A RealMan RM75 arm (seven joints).
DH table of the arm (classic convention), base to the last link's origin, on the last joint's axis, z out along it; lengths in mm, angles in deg. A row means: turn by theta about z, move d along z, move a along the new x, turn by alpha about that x. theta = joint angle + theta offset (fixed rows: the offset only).
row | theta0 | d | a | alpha
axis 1 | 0.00 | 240.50 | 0.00 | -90.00
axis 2 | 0.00 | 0.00 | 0.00 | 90.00
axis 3 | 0.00 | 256.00 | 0.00 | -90.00
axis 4 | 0.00 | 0.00 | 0.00 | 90.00
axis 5 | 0.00 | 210.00 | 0.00 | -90.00
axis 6 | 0.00 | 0.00 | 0.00 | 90.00
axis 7 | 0.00 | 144.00 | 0.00 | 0.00
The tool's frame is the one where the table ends.
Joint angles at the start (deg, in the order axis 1, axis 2, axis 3, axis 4, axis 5, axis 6, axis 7):
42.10, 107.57, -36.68, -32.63, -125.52, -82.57, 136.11
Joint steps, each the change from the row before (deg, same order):
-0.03, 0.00, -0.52, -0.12, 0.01, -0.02, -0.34
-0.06, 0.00, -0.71, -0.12, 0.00, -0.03, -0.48
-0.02, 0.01, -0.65, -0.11, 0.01, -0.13, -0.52
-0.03, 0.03, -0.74, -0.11, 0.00, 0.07, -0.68
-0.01, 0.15, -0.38, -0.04, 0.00, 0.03, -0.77
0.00, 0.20, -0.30, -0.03, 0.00, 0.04, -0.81
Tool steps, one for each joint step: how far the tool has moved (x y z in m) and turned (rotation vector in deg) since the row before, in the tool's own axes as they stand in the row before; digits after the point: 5 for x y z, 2 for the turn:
0.00057, 0.00018, 0.00049, 0.17, 0.40, -0.63
0.00106, 0.00008, 0.00071, 0.23, 0.58, -0.82
0.00099, 0.00050, 0.00082, 0.10, 0.60, -0.86
0.00093, 0.00017, 0.00109, 0.25, 0.56, -1.04
0.00109, 0.00050, 0.00154, 0.00, 0.35, -0.90
0.00112, 0.00066, 0.00181, -0.07, 0.30, -0.89

